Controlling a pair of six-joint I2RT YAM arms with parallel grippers.
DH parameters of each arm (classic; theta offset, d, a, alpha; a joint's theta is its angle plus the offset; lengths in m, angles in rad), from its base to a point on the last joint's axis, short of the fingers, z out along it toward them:
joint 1: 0 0.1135 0.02 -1.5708
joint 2: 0 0 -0.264 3.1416
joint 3: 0.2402 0 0.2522 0
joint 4: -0.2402 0 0.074 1.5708
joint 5: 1.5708 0 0 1.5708
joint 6: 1.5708 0.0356 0 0
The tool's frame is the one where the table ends.
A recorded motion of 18 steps. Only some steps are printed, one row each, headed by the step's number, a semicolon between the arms.
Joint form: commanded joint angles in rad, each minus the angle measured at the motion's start. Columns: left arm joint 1, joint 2, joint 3, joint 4, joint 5, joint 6; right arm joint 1, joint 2, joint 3, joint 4, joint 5, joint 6.
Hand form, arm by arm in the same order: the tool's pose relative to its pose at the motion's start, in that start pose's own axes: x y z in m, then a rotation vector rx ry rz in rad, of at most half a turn. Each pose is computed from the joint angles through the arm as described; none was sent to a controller.
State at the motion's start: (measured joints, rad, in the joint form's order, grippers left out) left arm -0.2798 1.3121 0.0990 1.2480 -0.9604 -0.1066; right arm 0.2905 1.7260 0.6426 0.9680 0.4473 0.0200
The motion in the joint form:
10: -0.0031 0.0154 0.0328 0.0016 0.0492 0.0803; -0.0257 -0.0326 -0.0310 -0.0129 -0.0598 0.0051
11: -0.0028 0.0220 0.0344 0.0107 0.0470 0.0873; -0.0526 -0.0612 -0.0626 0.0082 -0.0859 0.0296
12: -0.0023 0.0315 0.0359 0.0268 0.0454 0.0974; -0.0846 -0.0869 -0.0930 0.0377 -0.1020 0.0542
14: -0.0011 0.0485 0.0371 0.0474 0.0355 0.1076; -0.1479 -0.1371 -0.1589 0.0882 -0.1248 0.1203
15: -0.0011 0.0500 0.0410 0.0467 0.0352 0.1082; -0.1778 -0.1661 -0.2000 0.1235 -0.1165 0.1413
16: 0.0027 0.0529 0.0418 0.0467 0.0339 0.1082; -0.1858 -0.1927 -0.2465 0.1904 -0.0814 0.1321
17: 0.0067 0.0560 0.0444 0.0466 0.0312 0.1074; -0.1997 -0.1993 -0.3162 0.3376 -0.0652 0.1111
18: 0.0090 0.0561 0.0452 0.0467 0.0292 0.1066; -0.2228 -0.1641 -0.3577 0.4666 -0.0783 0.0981
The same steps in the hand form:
10: -0.0041 -0.0089 0.0039 0.0529 -0.0077 0.0649; 0.0006 -0.0092 -0.0044 -0.0340 0.0124 0.0034
11: -0.0042 -0.0093 0.0043 0.0506 -0.0104 0.0686; -0.0009 -0.0196 -0.0087 -0.0337 -0.0028 0.0377
12: -0.0043 -0.0098 0.0048 0.0487 -0.0156 0.0722; -0.0025 -0.0313 -0.0124 -0.0190 -0.0250 0.0741
14: -0.0034 -0.0101 0.0056 0.0377 -0.0192 0.0784; -0.0026 -0.0542 -0.0220 0.0181 -0.0585 0.1564
15: -0.0039 -0.0108 0.0061 0.0374 -0.0202 0.0776; -0.0020 -0.0657 -0.0294 0.0538 -0.0832 0.1866
16: -0.0036 -0.0105 0.0068 0.0323 -0.0194 0.0794; -0.0025 -0.0721 -0.0396 0.0938 -0.1302 0.1937
17: -0.0036 -0.0104 0.0078 0.0256 -0.0195 0.0792; -0.0002 -0.0800 -0.0533 0.1198 -0.2106 0.2000
18: -0.0038 -0.0102 0.0083 0.0213 -0.0202 0.0778; 0.0053 -0.0870 -0.0591 0.1281 -0.2609 0.2009

